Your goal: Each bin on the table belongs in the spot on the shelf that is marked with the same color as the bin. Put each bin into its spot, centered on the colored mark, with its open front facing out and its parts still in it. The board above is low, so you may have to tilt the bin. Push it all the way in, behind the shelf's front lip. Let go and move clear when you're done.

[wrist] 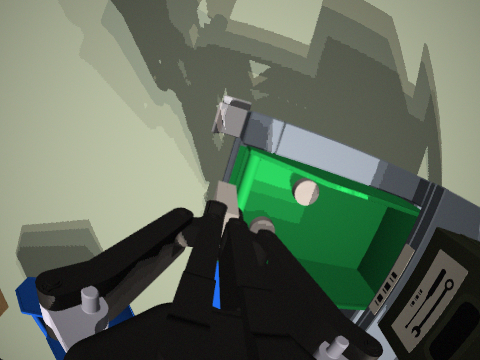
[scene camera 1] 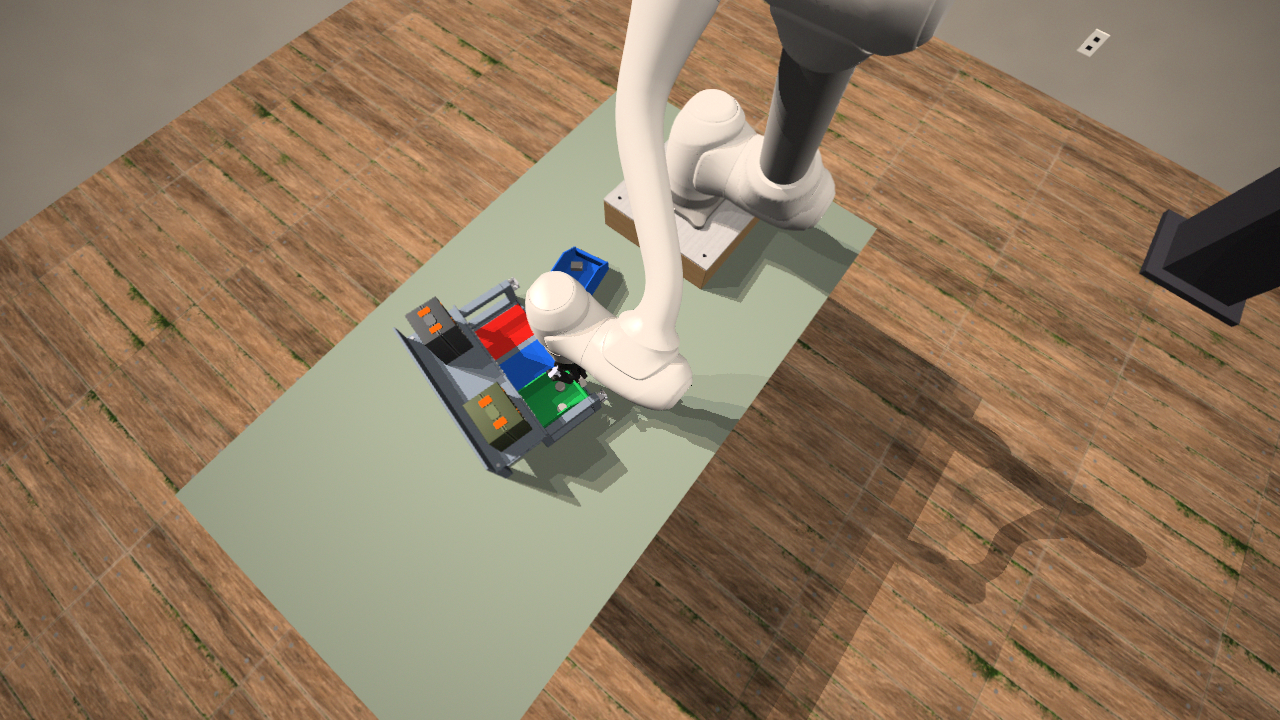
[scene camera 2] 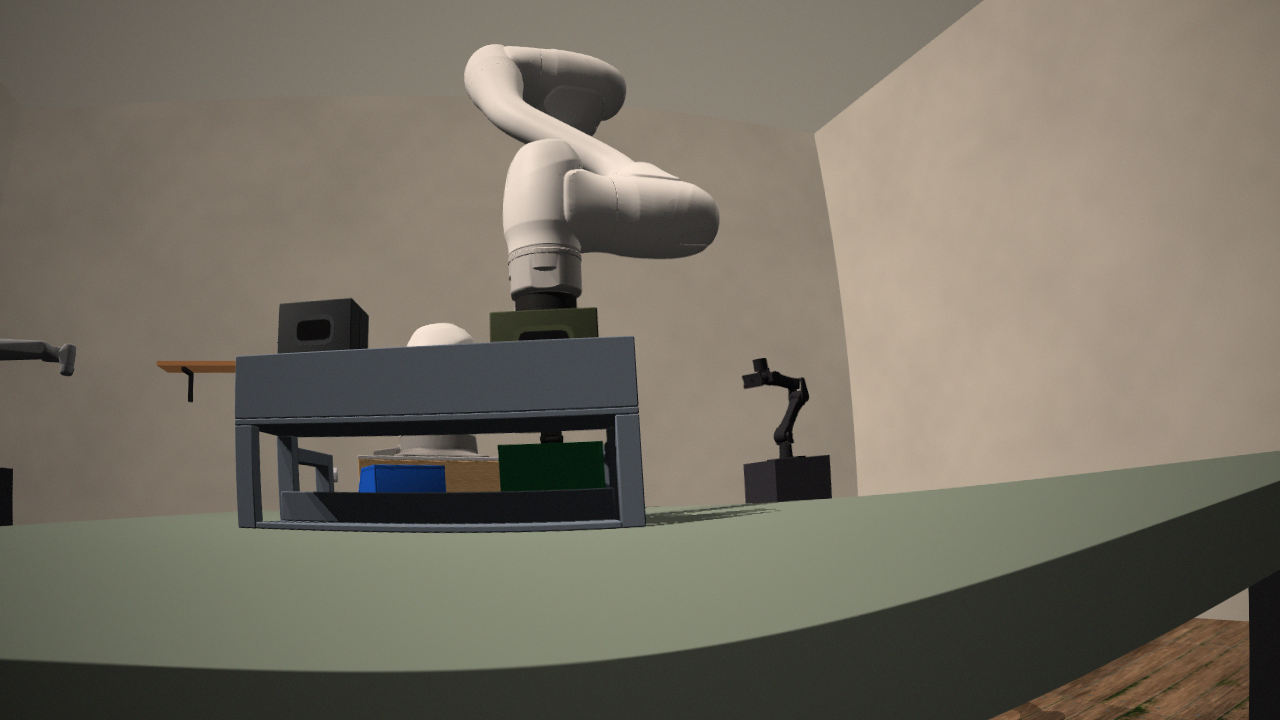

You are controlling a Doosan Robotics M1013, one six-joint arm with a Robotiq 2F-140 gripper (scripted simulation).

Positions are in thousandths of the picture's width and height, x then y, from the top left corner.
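Green bin: visible in scene camera 1 (423, 551), scene camera 2 (449, 647) and the wrist view (726, 682). Black box: out of frame in the wrist view; the box is visible in scene camera 1 (343, 463) and scene camera 2 (264, 451).
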